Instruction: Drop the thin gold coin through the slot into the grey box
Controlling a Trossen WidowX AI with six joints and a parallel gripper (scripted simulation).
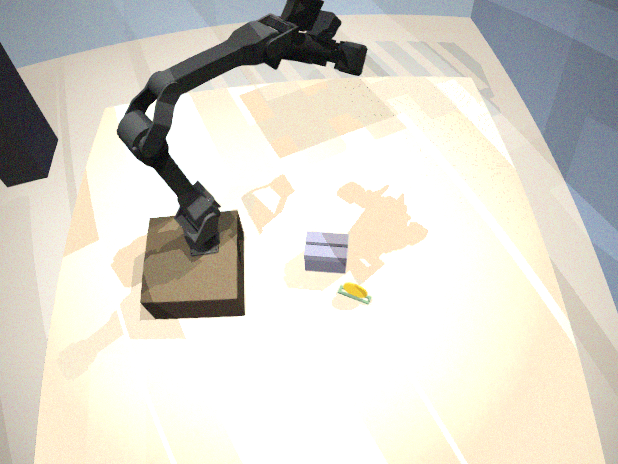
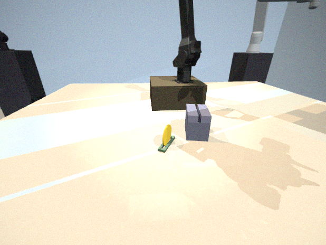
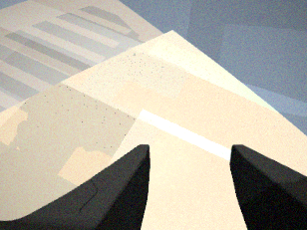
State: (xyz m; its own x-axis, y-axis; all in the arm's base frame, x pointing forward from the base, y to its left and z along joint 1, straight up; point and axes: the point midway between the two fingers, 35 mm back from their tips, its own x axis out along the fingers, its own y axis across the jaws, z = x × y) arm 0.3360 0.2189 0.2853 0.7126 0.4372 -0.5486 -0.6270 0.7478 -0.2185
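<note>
Now: the gold coin 5 cm behind my gripper tip, 37 cm to the right of it and 34 cm below it.
</note>
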